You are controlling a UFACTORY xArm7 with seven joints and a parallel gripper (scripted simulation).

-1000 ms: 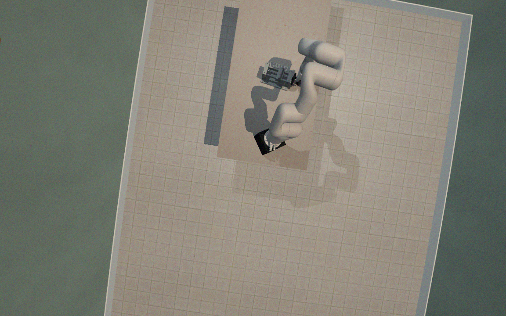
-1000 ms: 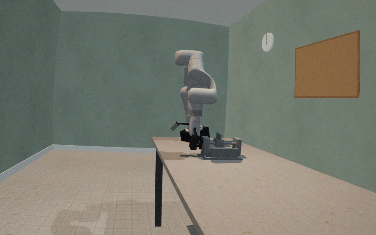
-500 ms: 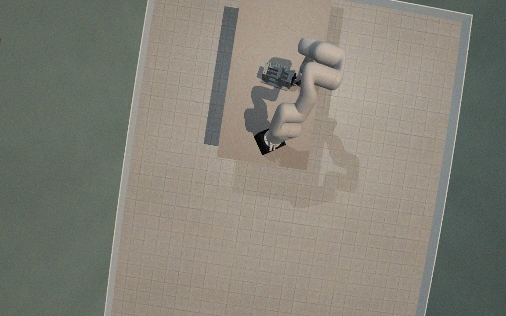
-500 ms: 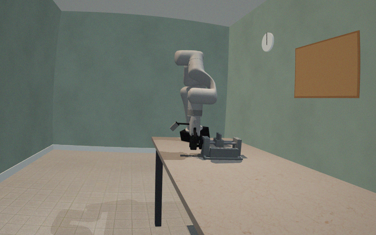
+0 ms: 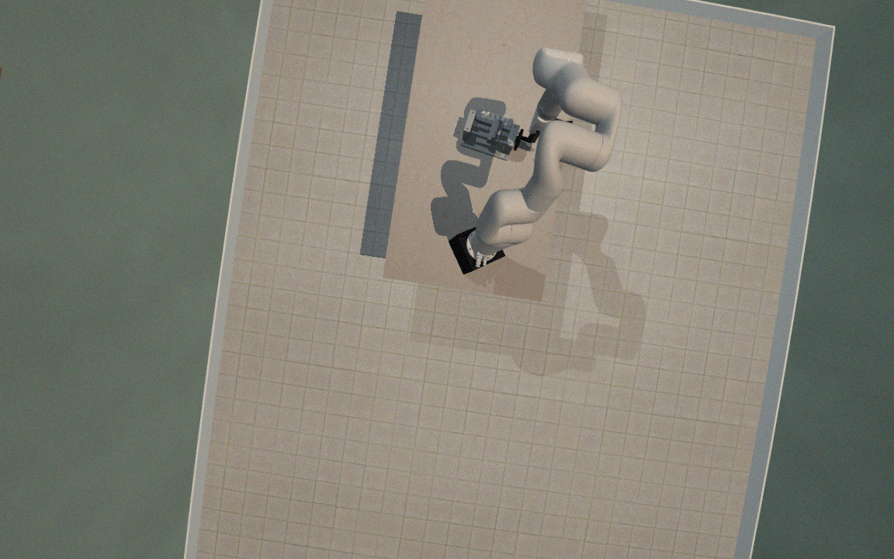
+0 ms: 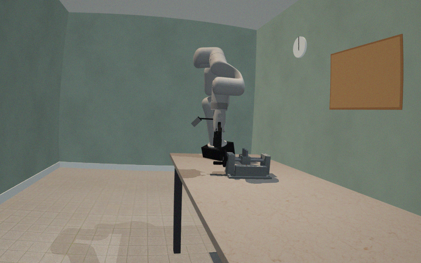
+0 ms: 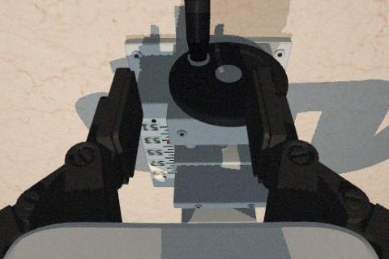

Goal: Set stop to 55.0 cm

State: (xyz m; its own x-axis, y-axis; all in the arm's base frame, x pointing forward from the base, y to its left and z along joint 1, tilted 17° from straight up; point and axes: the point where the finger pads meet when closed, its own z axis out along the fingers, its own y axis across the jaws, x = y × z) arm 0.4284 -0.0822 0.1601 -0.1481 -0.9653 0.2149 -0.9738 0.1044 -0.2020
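Now: hand 1 cm to the right of the crank handle and 9 cm above it. The rest, counted from my hand: black handwheel 3 cm to the left, 9 cm below; then stop block 1 cm ahead, 14 cm to the left, 6 cm below.
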